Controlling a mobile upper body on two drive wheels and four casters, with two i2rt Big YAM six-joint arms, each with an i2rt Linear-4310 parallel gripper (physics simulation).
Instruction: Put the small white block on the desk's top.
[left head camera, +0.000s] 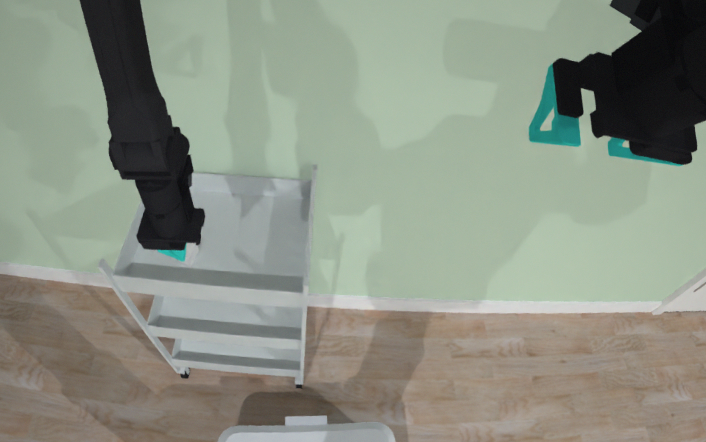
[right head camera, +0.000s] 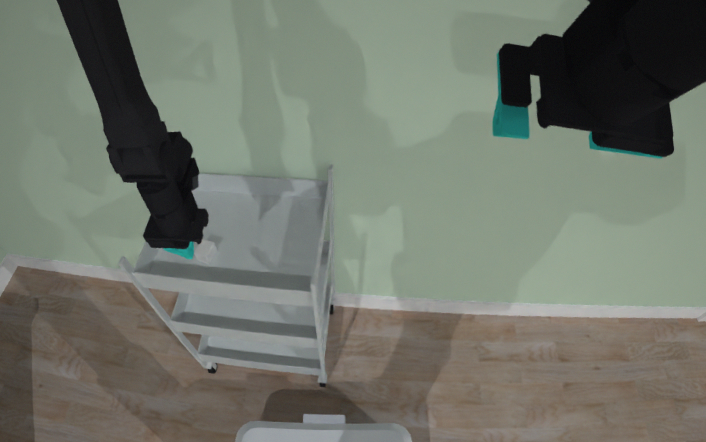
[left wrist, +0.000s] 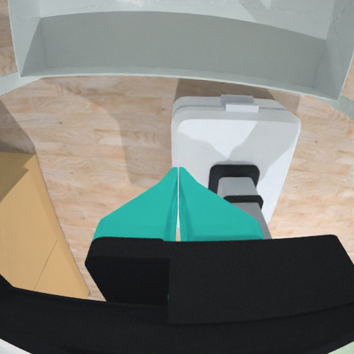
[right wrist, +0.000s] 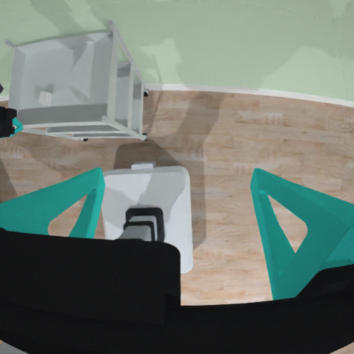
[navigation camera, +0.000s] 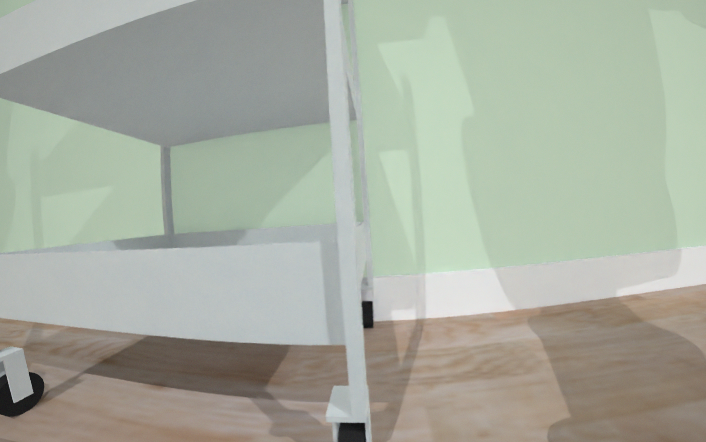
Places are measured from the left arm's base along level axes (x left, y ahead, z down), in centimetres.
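Where they show: left gripper, fingertip midpoint: (left head camera: 183, 257) (right head camera: 191, 256); right gripper, fingertip midpoint: (left head camera: 571, 142) (right head camera: 544, 135).
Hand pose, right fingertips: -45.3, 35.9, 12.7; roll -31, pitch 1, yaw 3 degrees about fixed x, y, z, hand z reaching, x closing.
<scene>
Things, the pixels of their top centre, and the offset from my right fingertips, as dx, dy, dz. "*": a spot on its surface instead.
- small white block, top centre: (left head camera: 186, 248) (right head camera: 204, 247) +51.8, +28.1, +58.7
- white cart, surface spot: (left head camera: 305, 333) * +23.2, +13.7, +74.4
- cart's front post, surface spot: (navigation camera: 341, 208) * +23.8, +13.7, +106.3
The small white block (left head camera: 191, 254) (right head camera: 204, 250) (right wrist: 45, 97) lies in the top tray of the white cart (left head camera: 305, 333) (right head camera: 318, 338) (right wrist: 114, 65), near its front. In the left head camera it is partly hidden behind the left gripper. My left gripper (left head camera: 179, 256) (right head camera: 186, 254) (left wrist: 177, 175) is shut and empty; its teal fingertips meet. It appears near the block, in front of it. My right gripper (right wrist: 177, 176) is open and empty, far to the right of the cart. It also shows in the left head camera (left head camera: 593, 148) and in the right head camera (right head camera: 559, 140). The desk does not show clearly.
The robot's white base (left head camera: 307, 434) (right head camera: 323, 433) (left wrist: 235, 140) (right wrist: 172, 200) stands in front of the cart. A tan wooden piece (left wrist: 30, 230) is at the lower left of the left wrist view. The green wall (navigation camera: 562, 130) is behind the cart. The cart's front post (navigation camera: 341, 208) stands close.
</scene>
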